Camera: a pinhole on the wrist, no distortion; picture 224 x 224 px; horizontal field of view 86.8 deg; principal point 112.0 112.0 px. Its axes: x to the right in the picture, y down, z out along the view. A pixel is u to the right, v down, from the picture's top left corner.
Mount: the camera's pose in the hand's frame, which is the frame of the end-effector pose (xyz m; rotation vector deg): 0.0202 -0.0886 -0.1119 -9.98 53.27 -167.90
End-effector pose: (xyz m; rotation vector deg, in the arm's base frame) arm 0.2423 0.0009 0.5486 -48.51 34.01 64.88
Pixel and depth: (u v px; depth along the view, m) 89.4 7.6 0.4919
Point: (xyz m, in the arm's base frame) 0.3001 0.5250 0.7199
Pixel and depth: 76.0 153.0 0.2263
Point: 0.5413 0.0311 0.5435
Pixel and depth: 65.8 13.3 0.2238
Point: 0.3373 0.2004 0.5579
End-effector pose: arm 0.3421 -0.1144 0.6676 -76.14 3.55 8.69
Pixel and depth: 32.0 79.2 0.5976
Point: 0.8477 0.2828 0.9537
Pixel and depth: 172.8 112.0 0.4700
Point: 0.2274 0.0680 1.1232
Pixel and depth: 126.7 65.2 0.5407
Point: 0.3729 0.2764 0.9951
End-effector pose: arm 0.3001 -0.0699 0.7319 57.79 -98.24 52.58
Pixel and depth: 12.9 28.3 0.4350
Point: 0.1138 -0.5331 1.0256
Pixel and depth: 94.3 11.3 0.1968
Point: 0.2919 -0.2365 0.7637
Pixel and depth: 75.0 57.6 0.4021
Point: 0.2919 -0.4506 0.8400
